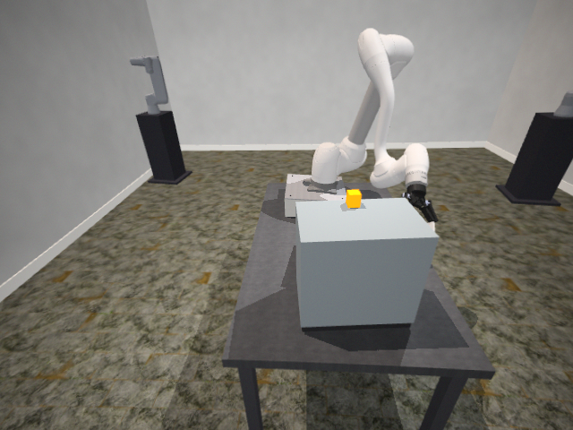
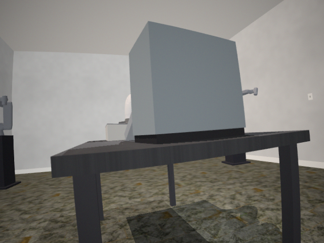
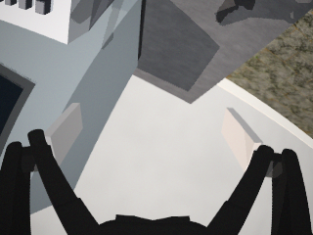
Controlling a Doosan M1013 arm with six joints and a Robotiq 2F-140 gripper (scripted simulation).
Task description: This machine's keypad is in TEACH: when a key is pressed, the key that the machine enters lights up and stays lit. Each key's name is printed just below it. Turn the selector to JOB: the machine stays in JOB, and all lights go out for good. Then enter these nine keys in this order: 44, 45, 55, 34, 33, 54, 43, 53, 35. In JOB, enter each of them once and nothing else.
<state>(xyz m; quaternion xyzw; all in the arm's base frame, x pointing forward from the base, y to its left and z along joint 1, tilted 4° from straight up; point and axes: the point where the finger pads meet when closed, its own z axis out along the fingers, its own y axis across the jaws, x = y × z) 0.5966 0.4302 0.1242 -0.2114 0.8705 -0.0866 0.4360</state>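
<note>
The key is 290 mm to the right of my hand, 120 mm below it and 80 mm behind it. Also, from my hand: black selector knob 440 mm to the right, 90 mm below, 10 mm behind; white keypad panel 330 mm to the right, 140 mm below, 20 mm behind.
</note>
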